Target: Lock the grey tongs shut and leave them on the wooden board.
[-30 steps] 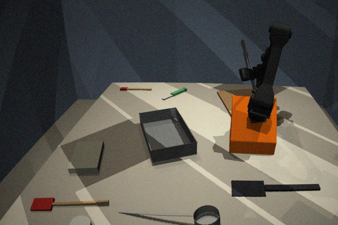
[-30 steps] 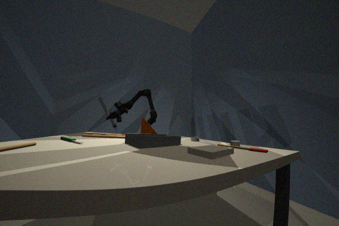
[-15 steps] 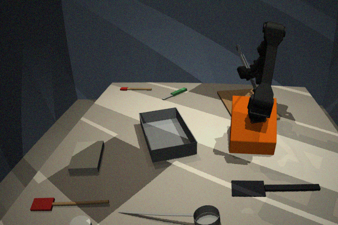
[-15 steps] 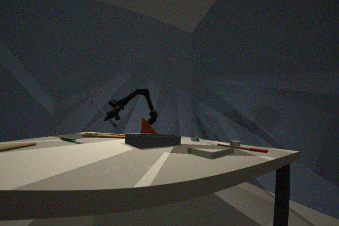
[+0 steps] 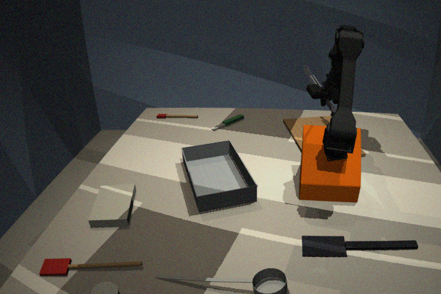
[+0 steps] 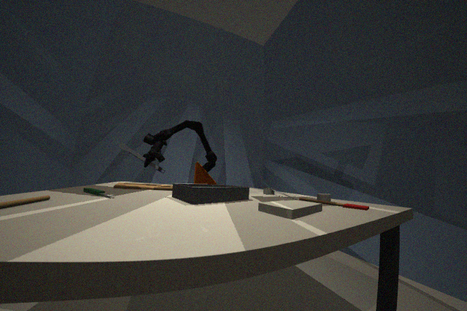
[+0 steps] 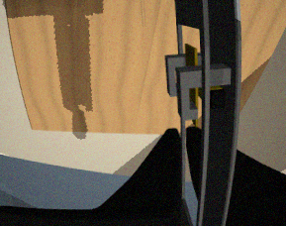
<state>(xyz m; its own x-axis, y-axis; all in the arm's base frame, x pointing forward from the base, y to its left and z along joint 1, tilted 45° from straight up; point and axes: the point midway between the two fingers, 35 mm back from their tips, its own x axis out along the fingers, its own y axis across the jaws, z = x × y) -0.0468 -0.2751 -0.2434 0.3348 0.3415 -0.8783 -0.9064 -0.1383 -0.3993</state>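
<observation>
Now: the yellow mark 20 mm behind my gripper tip, 40 mm to the left of it and 20 mm above it. Round my gripper tip: green-handled tool: 400 mm ahead, 110 mm to the right, 120 mm below; then wooden board: 30 mm to the left, 120 mm below; then grey roasting tin: 410 mm ahead, 330 mm to the left, 100 mm below.
</observation>
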